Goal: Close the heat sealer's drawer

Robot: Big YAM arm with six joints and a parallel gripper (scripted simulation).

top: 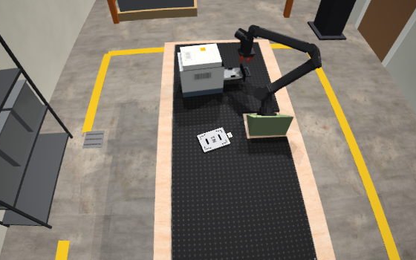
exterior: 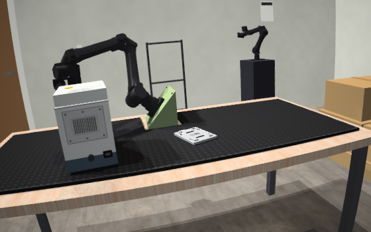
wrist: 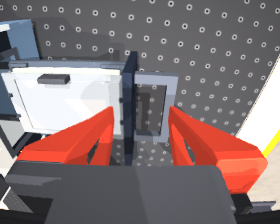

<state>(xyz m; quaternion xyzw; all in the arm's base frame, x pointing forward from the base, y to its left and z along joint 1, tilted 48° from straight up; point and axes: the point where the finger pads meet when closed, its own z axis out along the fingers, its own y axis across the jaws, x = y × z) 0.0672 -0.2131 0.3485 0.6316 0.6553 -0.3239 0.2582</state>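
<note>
My hand is 80 mm short of the dark sealer drawer, 40 mm to the right of it and 80 mm above it. The rest, counted from my hand: white tag 180 mm ahead, 470 mm to the left, 160 mm below.
</note>
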